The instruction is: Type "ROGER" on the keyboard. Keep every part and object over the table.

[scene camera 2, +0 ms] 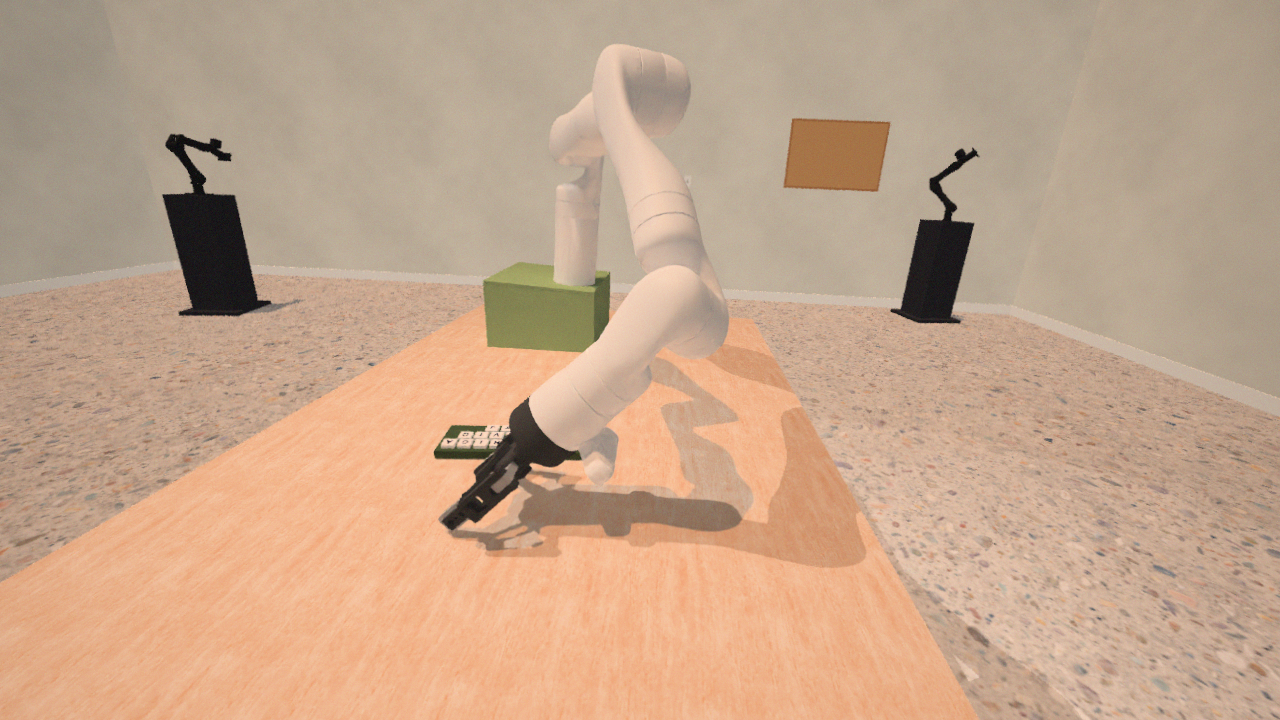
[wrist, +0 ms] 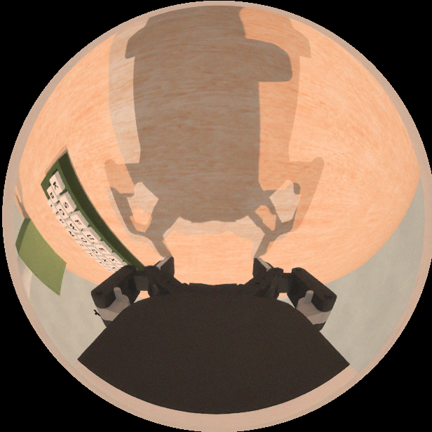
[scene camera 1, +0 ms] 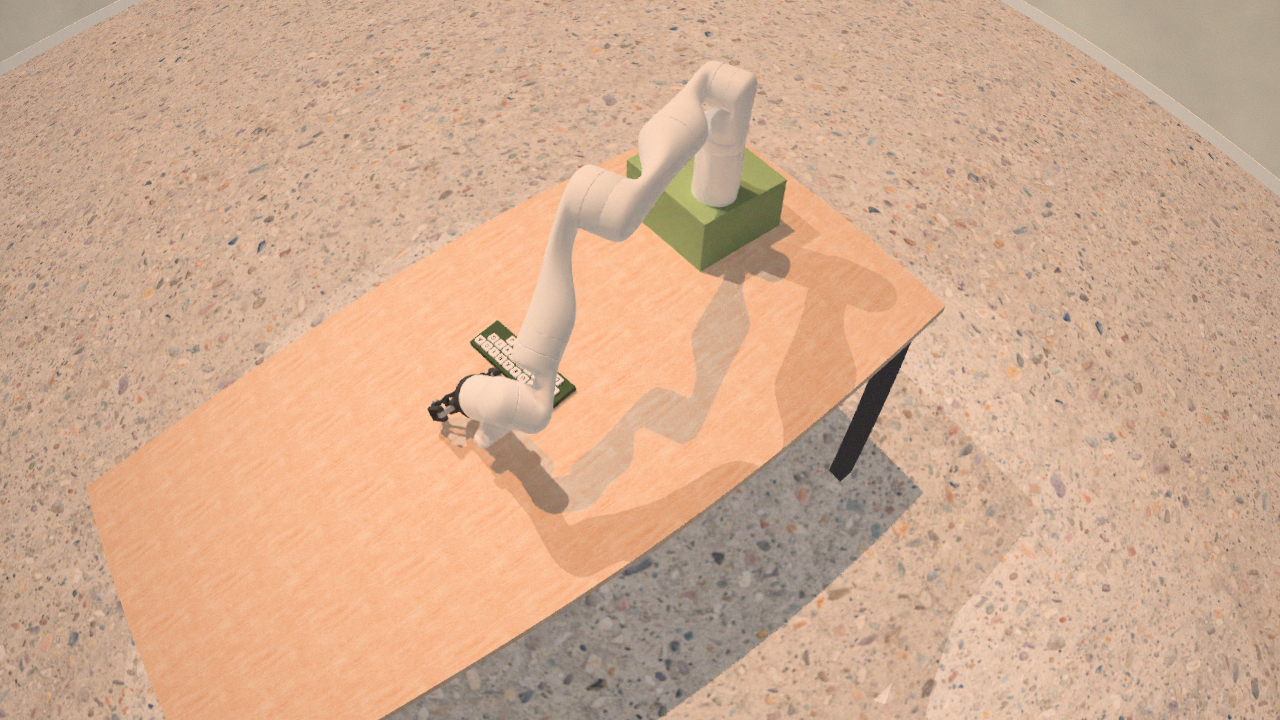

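Where they show: gripper, fingertip midpoint: (scene camera 2: 464,498) (scene camera 1: 454,392); arm's base at its link origin: (scene camera 2: 574,281) (scene camera 1: 714,191).
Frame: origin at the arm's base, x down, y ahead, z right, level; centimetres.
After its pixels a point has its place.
Note:
A dark green keyboard (scene camera 1: 487,337) @(x 12.7, y 48.9, z 14.5 cm) (scene camera 2: 453,450) @(x 12.7, y 51.7, z 14.0 cm) (wrist: 82,225) with white letter keys lies on the table (scene camera 1: 268,537) @(x 14.0, y 110.2, z 15.5 cm) (scene camera 2: 358,617) @(x 13.9, y 76.3, z 15.4 cm). The arm hides part of it in both scene views. In the wrist view it runs slantwise at the left; the O key (wrist: 61,210) and the E key (wrist: 101,248) show, but I cannot make out the R and G keys. The keyboard's far end passes behind the left finger. My gripper (scene camera 1: 437,411) (scene camera 2: 451,518) @(x 13.2, y 61.4, z 10.5 cm) (wrist: 213,266) is open and empty. It is tilted, low over the table, beside the keyboard's long side that faces away from the arm's base.
A green block (scene camera 1: 707,223) @(x 0.5, y 8.3, z -4.5 cm) (scene camera 2: 541,313) @(x 5.7, y 7.0, z 6.8 cm) (wrist: 42,257) carries the arm's base at the table's far end. The arm's lower links hang over the keyboard in scene camera 1. Two black pedestals (scene camera 2: 213,255) (scene camera 2: 937,268) stand on the floor beyond the table.

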